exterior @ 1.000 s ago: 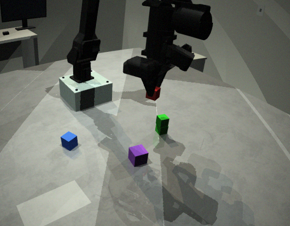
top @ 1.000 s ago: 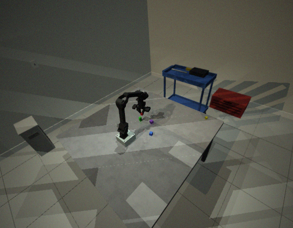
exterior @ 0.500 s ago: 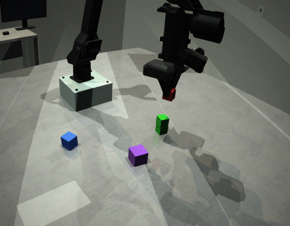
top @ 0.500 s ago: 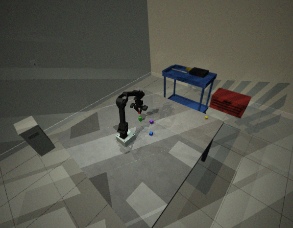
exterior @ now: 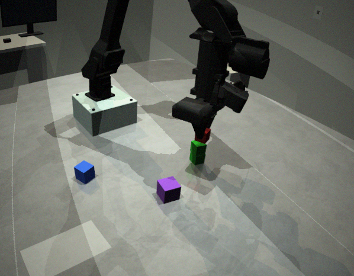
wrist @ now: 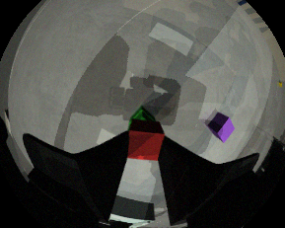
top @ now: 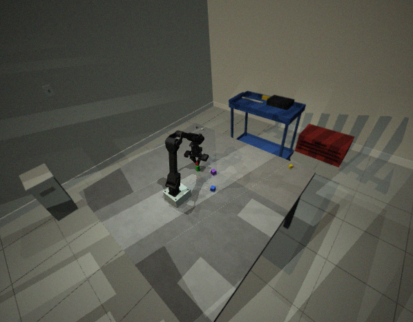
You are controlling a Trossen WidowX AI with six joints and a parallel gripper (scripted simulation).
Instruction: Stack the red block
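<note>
Right now the purple block is 3 cm ahead of my gripper tip, 13 cm to the right of it and 5 cm below it. Round my gripper tip: red block (right at my gripper tip); yellow block (39 cm ahead, 62 cm to the right, 6 cm below); blue block (12 cm behind, 22 cm to the right, 5 cm below).
</note>
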